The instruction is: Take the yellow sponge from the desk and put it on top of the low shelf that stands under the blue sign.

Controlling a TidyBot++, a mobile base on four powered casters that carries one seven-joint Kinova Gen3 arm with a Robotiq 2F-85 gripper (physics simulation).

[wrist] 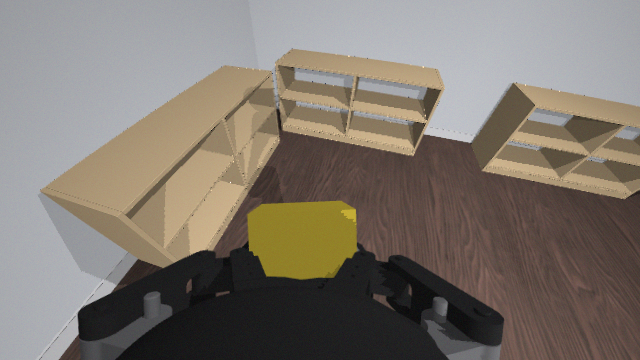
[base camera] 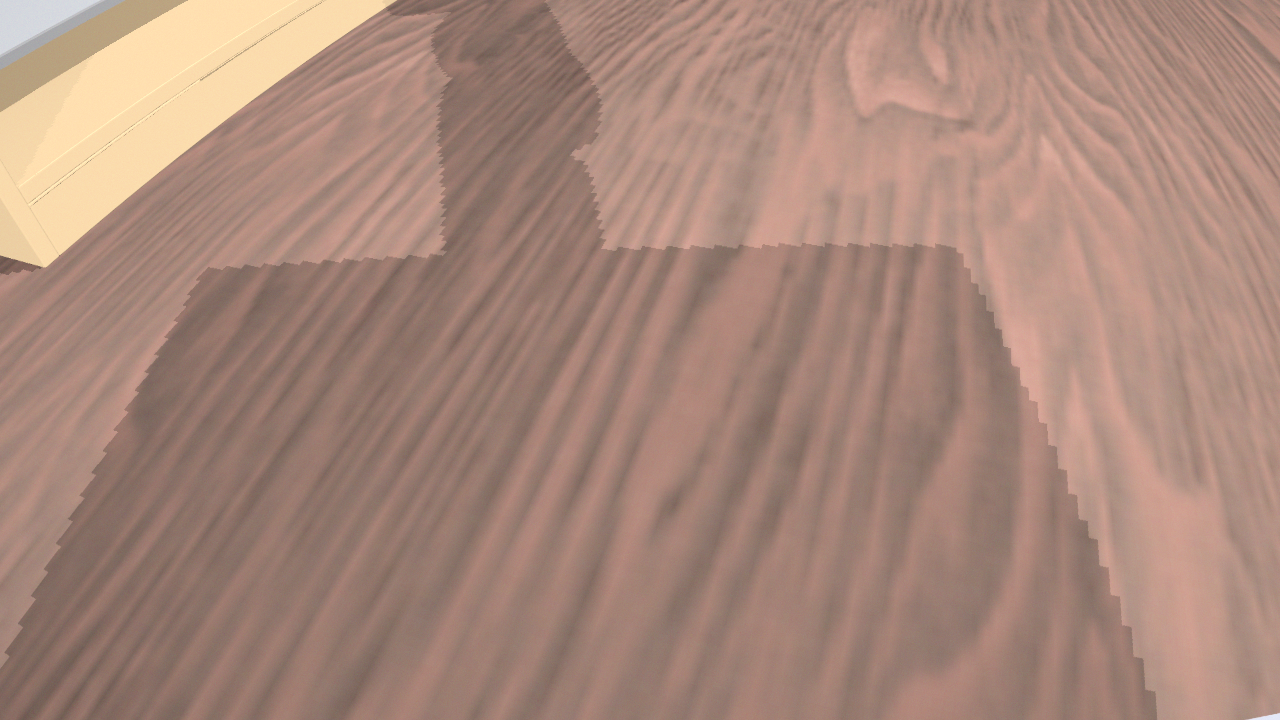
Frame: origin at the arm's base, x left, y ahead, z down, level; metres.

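Where they show: gripper, between the fingertips: (wrist: 305,247).
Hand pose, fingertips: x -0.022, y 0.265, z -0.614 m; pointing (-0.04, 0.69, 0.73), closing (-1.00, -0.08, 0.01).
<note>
After its pixels a point has its place.
The yellow sponge (wrist: 302,240) @(x -0.021, y 0.249, z -0.658 m) is held upright between the fingers of my gripper (wrist: 305,247) @(x -0.022, y 0.265, z -0.614 m) in the wrist view; the gripper is shut on it. Three low wooden shelves show beyond it. One long shelf (wrist: 165,135) @(x 0.578, y 0.991, z -0.214 m) stands on the left along the left wall, one shelf (wrist: 360,66) @(x -0.480, y 1.831, z -0.214 m) at the back near the corner, and one shelf (wrist: 505,125) @(x -1.572, y 1.407, z 0.021 m) at the right. The sponge is apart from all of them. The blue sign and the desk do not show in either view, so I cannot tell which shelf is under the sign.
In the base camera view, part of a pale wooden shelf (base camera: 134,125) @(x 0.509, y 0.720, z 0.337 m) shows at the upper left, and a dark shadow of the robot falls on the wood floor (base camera: 1118,268) @(x -0.385, y 0.526, z 0.396 m). Grey walls (wrist: 125,40) @(x 0.736, y 1.281, z -0.517 m) (wrist: 450,30) @(x -1.109, y 1.870, z -0.472 m) meet in a corner behind the shelves.
</note>
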